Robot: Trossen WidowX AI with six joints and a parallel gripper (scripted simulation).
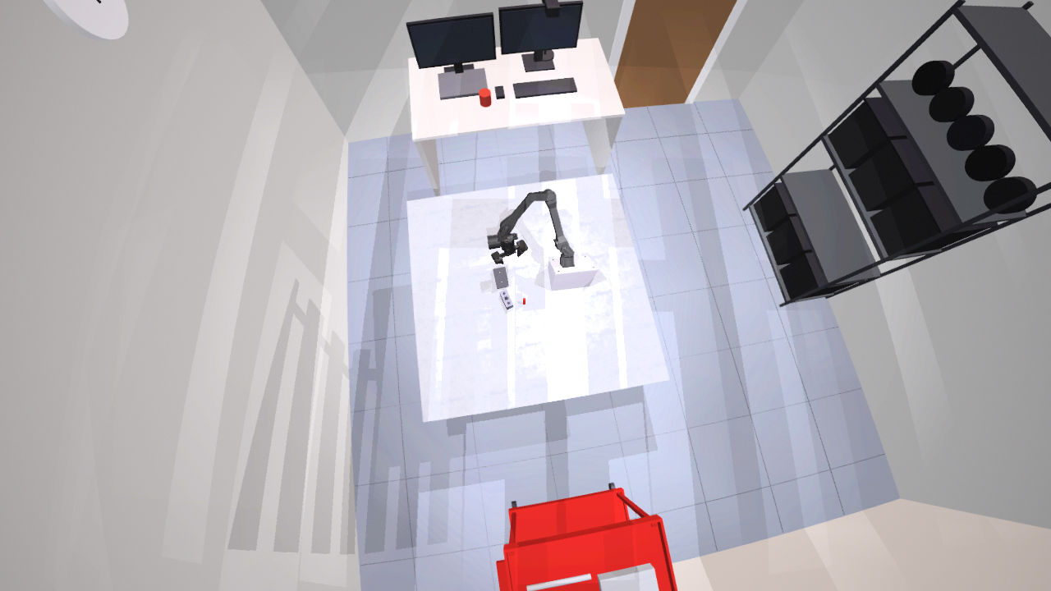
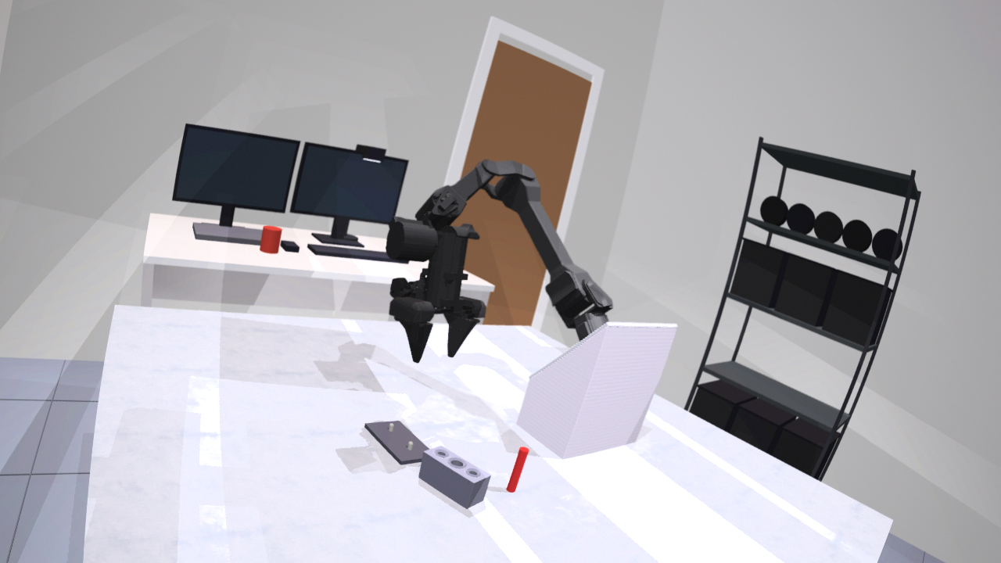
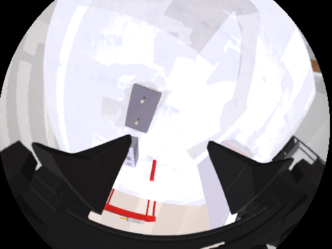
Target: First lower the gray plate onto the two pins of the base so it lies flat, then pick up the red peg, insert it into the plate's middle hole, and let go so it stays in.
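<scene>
Right now the gray plate is 18 cm to the left of my gripper tip, 10 cm below it and 5 cm ahead of it. The rest, counted from my gripper tip: red peg: 21 cm to the left, 10 cm below, 5 cm behind.
</scene>
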